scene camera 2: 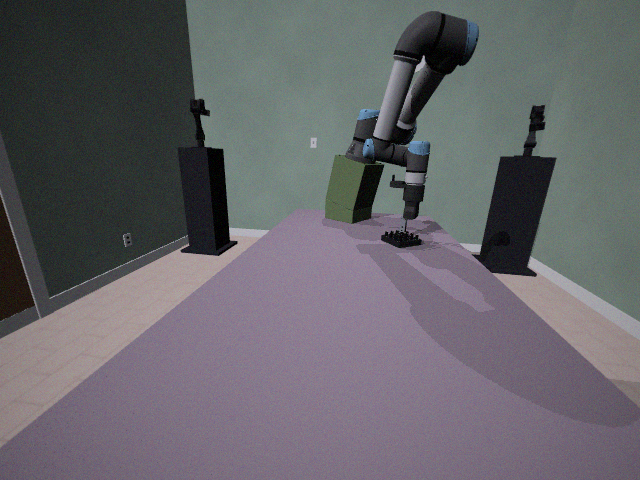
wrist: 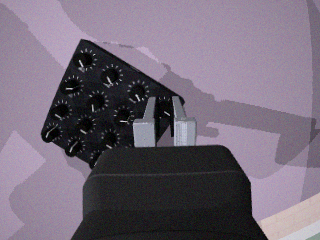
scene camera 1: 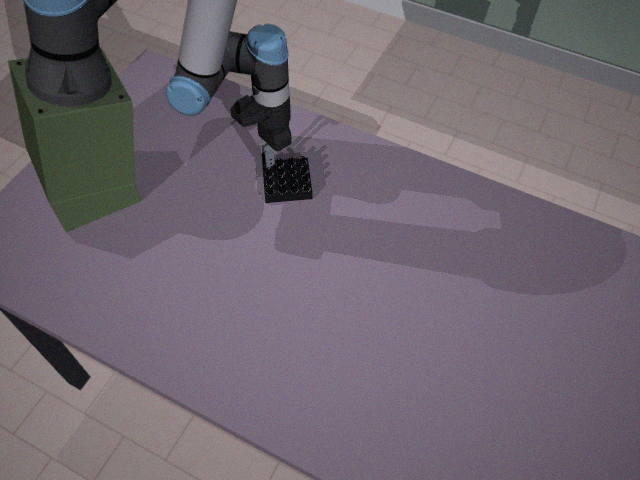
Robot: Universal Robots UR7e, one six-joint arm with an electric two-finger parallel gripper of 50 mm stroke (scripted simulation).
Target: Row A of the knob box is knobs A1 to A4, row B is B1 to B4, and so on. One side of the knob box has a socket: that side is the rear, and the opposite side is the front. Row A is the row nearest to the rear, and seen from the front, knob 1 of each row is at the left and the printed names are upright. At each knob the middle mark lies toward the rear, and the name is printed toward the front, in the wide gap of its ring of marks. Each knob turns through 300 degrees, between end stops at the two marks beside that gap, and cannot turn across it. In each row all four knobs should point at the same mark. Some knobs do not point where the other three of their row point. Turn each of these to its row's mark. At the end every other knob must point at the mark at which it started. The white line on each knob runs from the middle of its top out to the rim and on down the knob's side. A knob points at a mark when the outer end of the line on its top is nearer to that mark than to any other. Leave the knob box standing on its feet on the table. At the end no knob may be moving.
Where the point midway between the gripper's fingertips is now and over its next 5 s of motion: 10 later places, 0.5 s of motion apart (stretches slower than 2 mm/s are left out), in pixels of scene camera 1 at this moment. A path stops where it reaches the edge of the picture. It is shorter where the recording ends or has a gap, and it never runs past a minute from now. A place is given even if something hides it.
My gripper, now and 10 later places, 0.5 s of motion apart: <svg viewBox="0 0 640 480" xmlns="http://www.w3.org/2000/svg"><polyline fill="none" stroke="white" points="267,163 267,158 266,152 274,158 280,163 280,166 280,171 280,174 281,176 281,177 281,179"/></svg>
